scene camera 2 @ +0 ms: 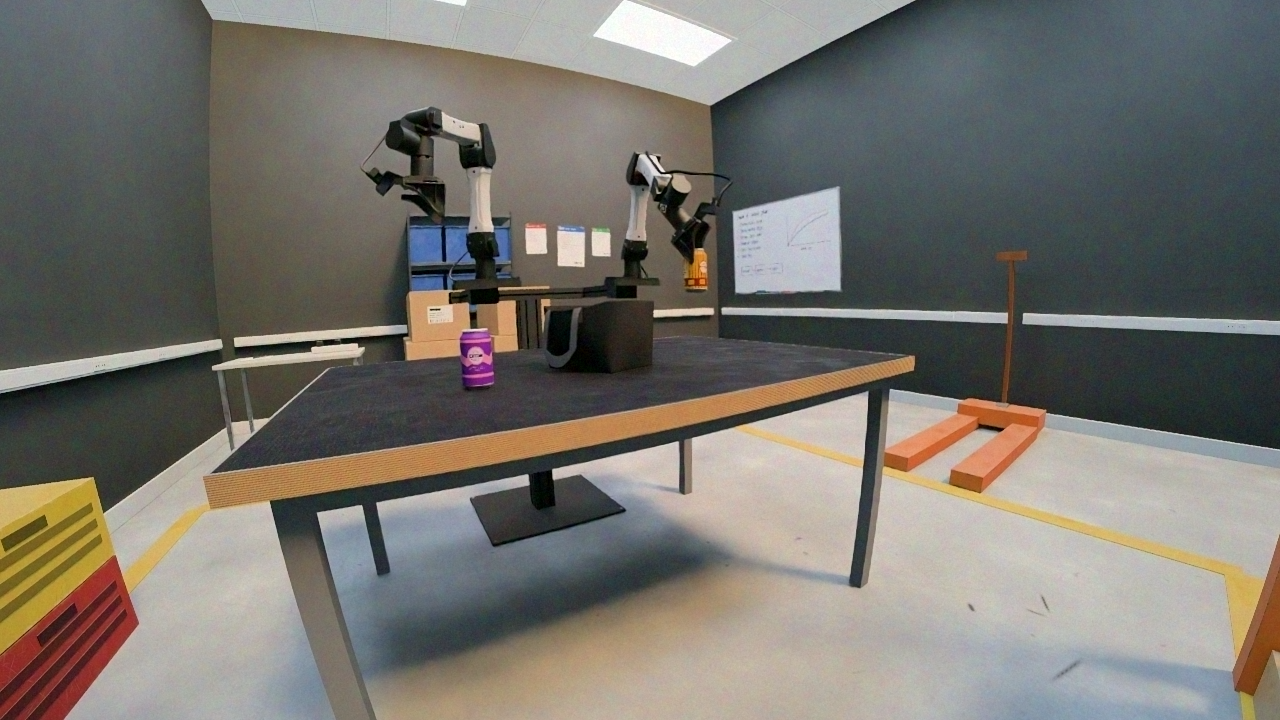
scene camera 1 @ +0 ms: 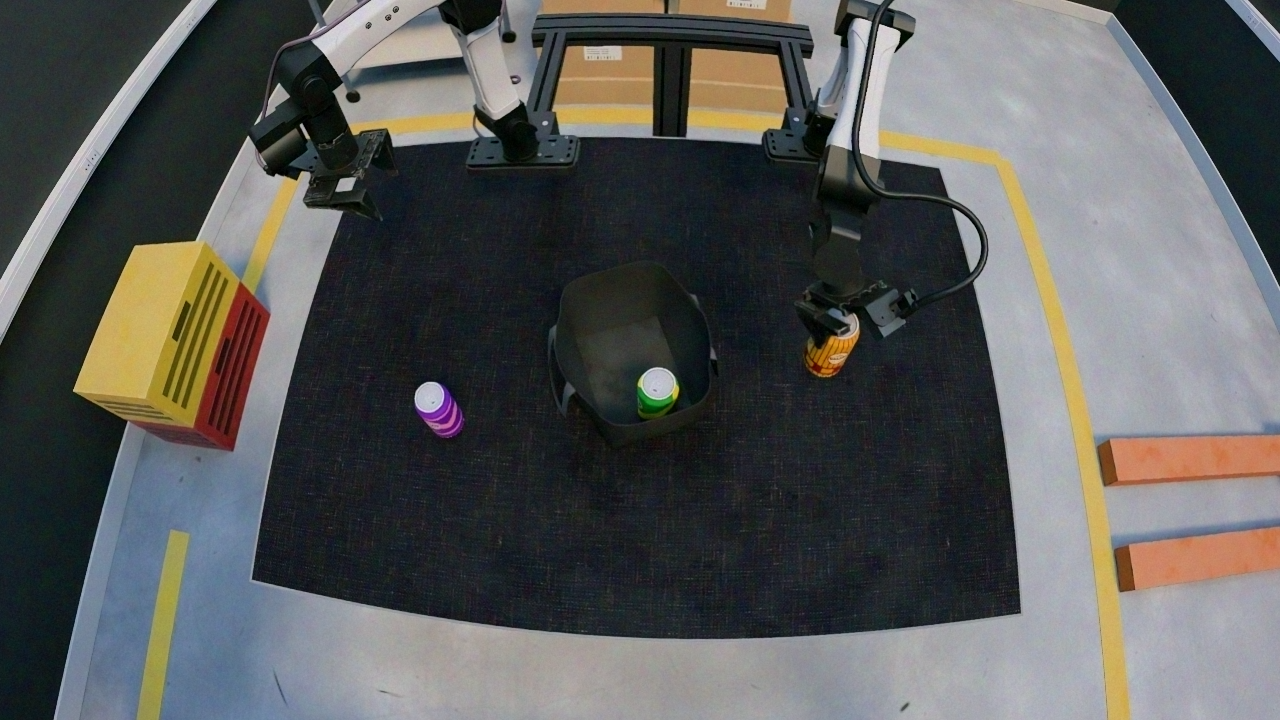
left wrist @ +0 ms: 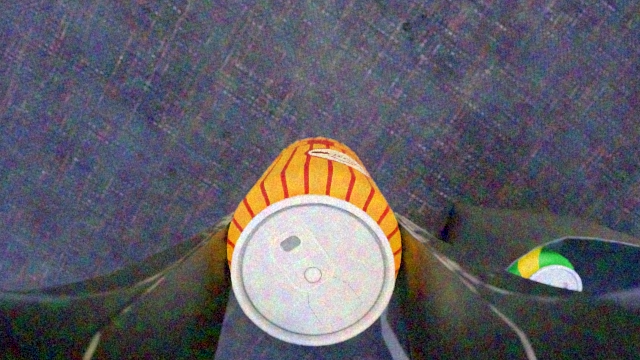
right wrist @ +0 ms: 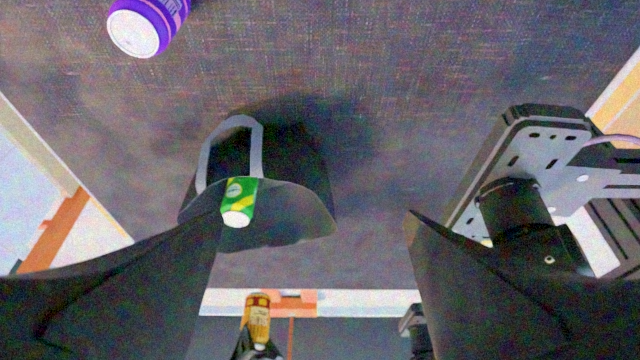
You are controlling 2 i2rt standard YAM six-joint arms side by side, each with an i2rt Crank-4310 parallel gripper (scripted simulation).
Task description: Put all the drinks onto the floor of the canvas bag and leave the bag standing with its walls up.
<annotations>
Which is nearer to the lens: the purple can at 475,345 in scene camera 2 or the orange can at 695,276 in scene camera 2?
The purple can.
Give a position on an orange can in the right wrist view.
At 257,308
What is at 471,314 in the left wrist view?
My left gripper.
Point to a dark canvas bag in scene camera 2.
611,336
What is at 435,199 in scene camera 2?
My right gripper.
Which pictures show my right gripper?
Scene camera 2, scene camera 1 and the right wrist view only.
</annotations>
